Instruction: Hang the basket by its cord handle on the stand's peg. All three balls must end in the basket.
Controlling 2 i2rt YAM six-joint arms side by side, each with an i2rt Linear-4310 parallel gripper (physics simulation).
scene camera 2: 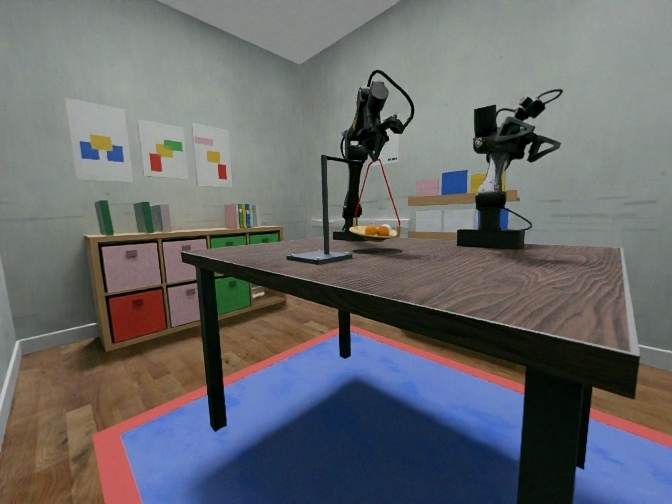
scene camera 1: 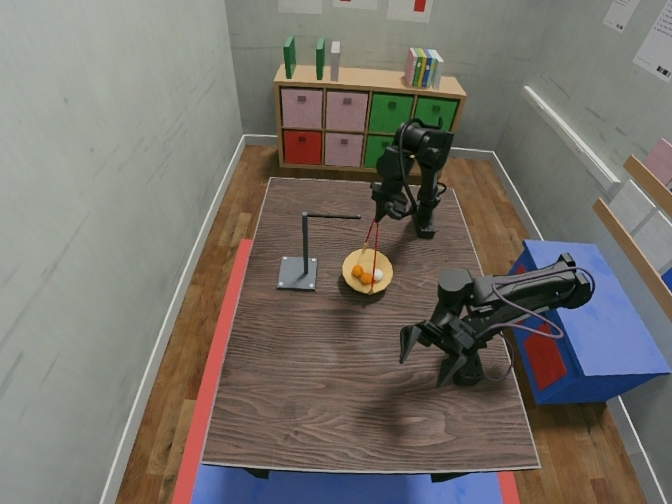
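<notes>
The yellow basket [scene camera 1: 360, 259] [scene camera 2: 374, 237] hangs level by its red cord handle [scene camera 1: 375, 244] [scene camera 2: 389, 192] a little above the table. Two orange balls [scene camera 1: 357, 270] [scene camera 2: 382, 231] and a white ball [scene camera 1: 378, 274] [scene camera 2: 386, 226] lie in it. My right gripper [scene camera 1: 378, 219] [scene camera 2: 374, 158] is shut on the top of the cord, off the free end of the peg [scene camera 1: 333, 216] [scene camera 2: 344, 160]. The grey stand [scene camera 1: 305, 244] [scene camera 2: 325, 206] is upright, left of the basket. My left gripper [scene camera 1: 421, 373] [scene camera 2: 544, 151] is open and empty, well away from the basket, above the table.
The dark wooden table [scene camera 1: 303, 379] [scene camera 2: 488, 282] bears both arms and the stand. In scene camera 1 a blue box [scene camera 1: 607, 325] stands beyond its right edge, and a cubby shelf [scene camera 1: 374, 78] [scene camera 2: 93, 282] stands against the wall behind.
</notes>
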